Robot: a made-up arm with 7 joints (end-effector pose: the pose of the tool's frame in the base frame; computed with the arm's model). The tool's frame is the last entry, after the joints. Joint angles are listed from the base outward.
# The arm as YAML. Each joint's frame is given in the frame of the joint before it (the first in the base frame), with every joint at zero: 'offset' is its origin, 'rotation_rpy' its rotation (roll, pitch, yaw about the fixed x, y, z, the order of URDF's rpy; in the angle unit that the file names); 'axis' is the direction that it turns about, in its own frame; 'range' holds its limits. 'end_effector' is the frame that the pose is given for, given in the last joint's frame.
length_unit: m
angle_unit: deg
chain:
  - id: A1
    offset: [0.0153, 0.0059, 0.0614]
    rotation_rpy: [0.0, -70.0, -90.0]
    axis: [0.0, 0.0, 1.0]
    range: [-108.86, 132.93]
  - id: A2
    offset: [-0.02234, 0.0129, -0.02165]
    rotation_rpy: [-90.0, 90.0, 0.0]
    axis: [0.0, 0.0, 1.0]
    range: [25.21, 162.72]
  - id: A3
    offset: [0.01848, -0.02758, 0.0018]
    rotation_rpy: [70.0, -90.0, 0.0]
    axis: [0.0, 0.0, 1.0]
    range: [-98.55, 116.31]
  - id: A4
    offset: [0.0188, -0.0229, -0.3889]
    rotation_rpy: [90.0, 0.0, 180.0]
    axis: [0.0, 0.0, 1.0]
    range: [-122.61, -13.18]
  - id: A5
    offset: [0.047, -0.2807, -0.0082]
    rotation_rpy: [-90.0, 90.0, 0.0]
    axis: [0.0, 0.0, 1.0]
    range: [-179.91, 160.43]
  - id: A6
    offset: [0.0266, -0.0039, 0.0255]
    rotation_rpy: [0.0, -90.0, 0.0]
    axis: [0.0, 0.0, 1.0]
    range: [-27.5, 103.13]
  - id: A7
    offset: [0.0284, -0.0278, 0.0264]
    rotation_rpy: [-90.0, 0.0, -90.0]
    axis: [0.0, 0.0, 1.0]
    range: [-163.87, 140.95]
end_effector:
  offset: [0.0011, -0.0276, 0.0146]
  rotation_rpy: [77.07, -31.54, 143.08]
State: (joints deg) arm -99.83 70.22 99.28 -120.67 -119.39 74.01 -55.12
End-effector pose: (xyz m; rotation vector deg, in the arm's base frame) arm 0.0390 0.3176 0.2268 79.43 33.51 70.35
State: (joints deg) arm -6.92 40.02 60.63 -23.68 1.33 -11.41 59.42
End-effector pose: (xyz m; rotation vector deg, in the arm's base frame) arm 0.1243 0.3646 -0.4518 103.58 -46.53 126.78
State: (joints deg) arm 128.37 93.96 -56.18 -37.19 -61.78 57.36 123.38
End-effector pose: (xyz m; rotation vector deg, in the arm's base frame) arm -0.2319 0.4006 0.3769 40.75 -15.66 -119.67
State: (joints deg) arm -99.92 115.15 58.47 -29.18 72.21 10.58 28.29
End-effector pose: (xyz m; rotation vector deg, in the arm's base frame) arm -0.0140 0.5075 0.3363 57.08 52.70 -112.55
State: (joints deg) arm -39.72 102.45 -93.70 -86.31 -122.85 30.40 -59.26
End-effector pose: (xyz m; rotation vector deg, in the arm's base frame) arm 0.1873 0.4482 -0.0827 40.56 -41.73 83.22
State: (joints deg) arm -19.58 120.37 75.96 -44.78 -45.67 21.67 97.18
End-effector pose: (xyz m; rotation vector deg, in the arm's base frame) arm 0.0087 0.4410 0.3836 -52.72 63.71 -76.59
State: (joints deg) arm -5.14 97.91 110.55 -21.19 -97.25 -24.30 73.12
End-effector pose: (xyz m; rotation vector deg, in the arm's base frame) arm -0.0221 0.5875 0.1427 -125.82 80.09 -42.61
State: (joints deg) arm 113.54 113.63 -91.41 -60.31 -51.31 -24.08 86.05
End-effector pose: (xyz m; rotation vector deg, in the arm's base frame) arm -0.1769 0.5144 0.2941 -17.34 59.10 -59.13
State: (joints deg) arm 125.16 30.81 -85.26 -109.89 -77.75 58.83 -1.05
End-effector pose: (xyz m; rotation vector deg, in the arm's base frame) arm -0.2875 -0.2672 0.2020 0.19 -52.92 -54.58
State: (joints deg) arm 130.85 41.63 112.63 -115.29 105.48 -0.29 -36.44
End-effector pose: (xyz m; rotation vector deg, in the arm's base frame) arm -0.1606 0.2240 0.3422 131.29 -108.11 -41.30
